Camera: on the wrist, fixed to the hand. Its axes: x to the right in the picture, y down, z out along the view.
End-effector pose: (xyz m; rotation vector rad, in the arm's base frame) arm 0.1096 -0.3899 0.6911 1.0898 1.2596 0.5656
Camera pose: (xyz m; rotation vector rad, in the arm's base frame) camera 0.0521 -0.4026 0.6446 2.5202 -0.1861 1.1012
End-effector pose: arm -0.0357 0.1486 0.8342 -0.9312 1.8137 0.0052
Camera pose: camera -0.0375 0.0912 0.8825 1.0524 1.5394 0.6301
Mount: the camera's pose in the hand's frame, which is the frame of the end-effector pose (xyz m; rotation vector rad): -0.0044 -0.0585 -0.0468 0.5725 -0.4222 1.6831
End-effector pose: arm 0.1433 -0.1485 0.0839 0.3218 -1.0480 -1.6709
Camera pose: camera 0.1387 -0.1653 0.0109 -0.5141 -1.4133 0.1092
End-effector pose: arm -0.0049 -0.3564 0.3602 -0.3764 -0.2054 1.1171
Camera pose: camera 0.0582 -0.3918 0.3404 0.3522 0.1422 2.8199
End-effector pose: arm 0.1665 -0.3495 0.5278 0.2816 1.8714 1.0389
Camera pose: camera 0.1436 -0.4132 0.4954 2.4448 1.1951 1.1674
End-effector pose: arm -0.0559 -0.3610 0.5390 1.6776 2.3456 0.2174
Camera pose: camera -0.1211 -0.3832 0.5689 3.0380 0.2089 -0.5209
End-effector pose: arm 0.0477 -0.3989 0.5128 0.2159 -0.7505 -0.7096
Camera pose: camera 0.0478 -0.4429 0.4520 -0.1027 -1.2014 1.1058
